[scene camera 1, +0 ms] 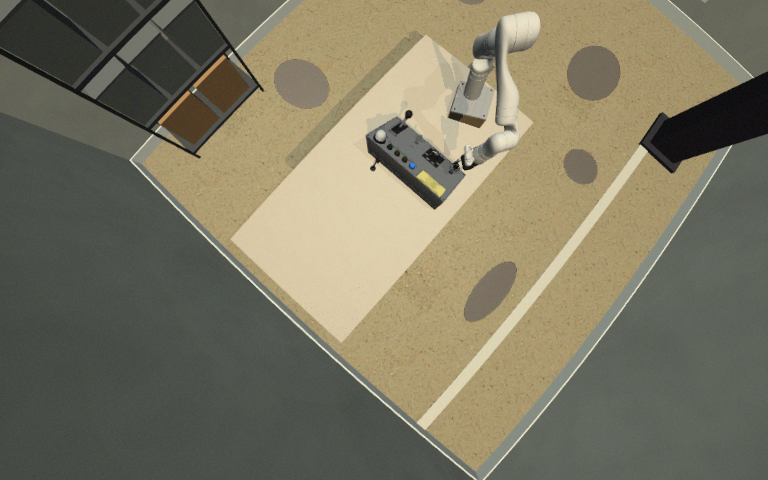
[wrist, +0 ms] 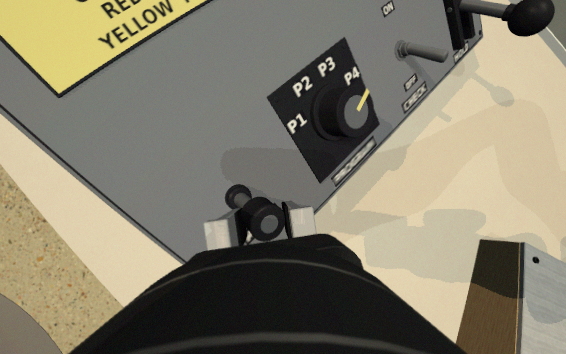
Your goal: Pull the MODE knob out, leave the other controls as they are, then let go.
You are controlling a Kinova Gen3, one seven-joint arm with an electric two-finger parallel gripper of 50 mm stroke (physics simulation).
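Places are measured from the arm's base along level axes (x down, y back, z left), in metres.
Pixels of known places: gripper, fingertip midpoint: (scene camera 1: 455, 166) (wrist: 264, 219); arm's base, link origin: (scene camera 1: 471, 92).
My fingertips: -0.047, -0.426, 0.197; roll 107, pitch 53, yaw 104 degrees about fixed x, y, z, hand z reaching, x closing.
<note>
For each thing: its top centre in the pictures, then the offset to it from my fingertips, as dx, dy, dz. "pt": a spot on its surface instead.
- MODE knob, top centre: (wrist: 254, 207) (scene camera 1: 456, 166) -0.033, -0.012, +0.002
- PROGRAM dial, top centre: (wrist: 356, 100) (scene camera 1: 436, 153) -0.014, -0.016, -0.119
- toggle switch, top centre: (wrist: 436, 41) -0.011, -0.004, -0.238
- black-balled lever, top centre: (wrist: 550, 2) (scene camera 1: 409, 111) -0.044, +0.050, -0.357
- yellow label, surface spot: (wrist: 100, 30) pt -0.044, -0.152, -0.004
The MODE knob (scene camera 1: 454, 166) (wrist: 269, 222) is a small black round knob near the end of the grey control box (scene camera 1: 416, 148) (wrist: 175, 120). In the wrist view a stretch of grey stem shows between its head and its black collar on the panel, so the head stands off the collar. My gripper (scene camera 1: 459, 165) (wrist: 264, 219) is shut on the knob's head, with one finger on each side. The knob's label is hidden. The knob is very small in the scene view.
The PROGRAM dial (wrist: 354, 115) points beside P4. A toggle switch (wrist: 425, 52) and a black-balled lever (scene camera 1: 408, 114) (wrist: 530, 16) stand farther along the box. A yellow label (scene camera 1: 431, 183) (wrist: 100, 30) lies on it. The arm's base block (scene camera 1: 471, 107) (wrist: 490, 315) stands nearby.
</note>
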